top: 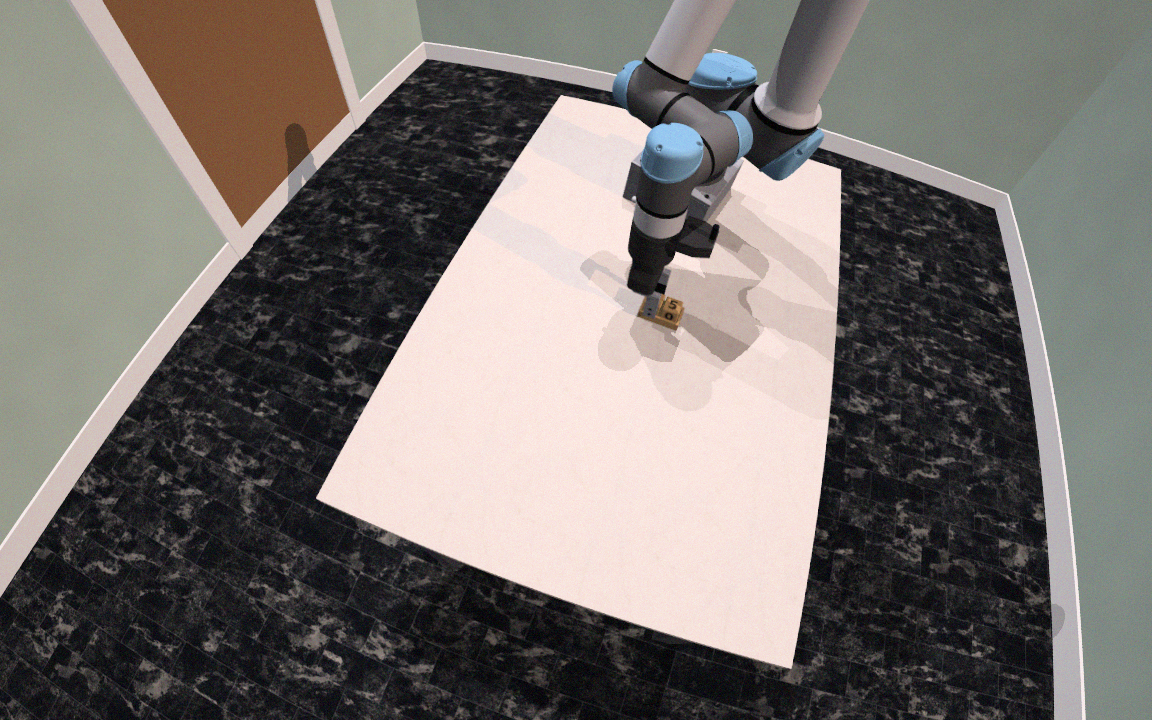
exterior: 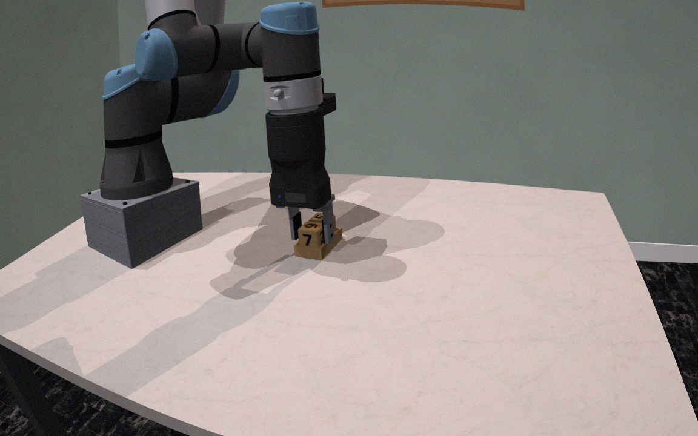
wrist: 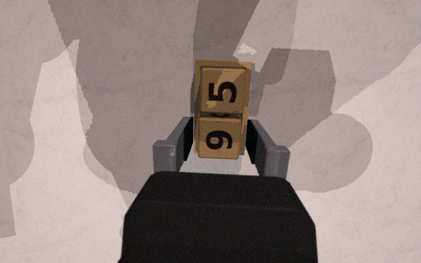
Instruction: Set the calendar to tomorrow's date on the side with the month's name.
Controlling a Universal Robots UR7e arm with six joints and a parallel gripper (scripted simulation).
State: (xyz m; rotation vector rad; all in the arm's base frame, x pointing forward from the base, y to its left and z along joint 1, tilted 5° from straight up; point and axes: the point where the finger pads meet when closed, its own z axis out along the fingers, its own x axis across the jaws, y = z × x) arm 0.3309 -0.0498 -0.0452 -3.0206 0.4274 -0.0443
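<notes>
Now: hand 3 cm above the wooden calendar tray and 2 cm to the right of it.
</notes>
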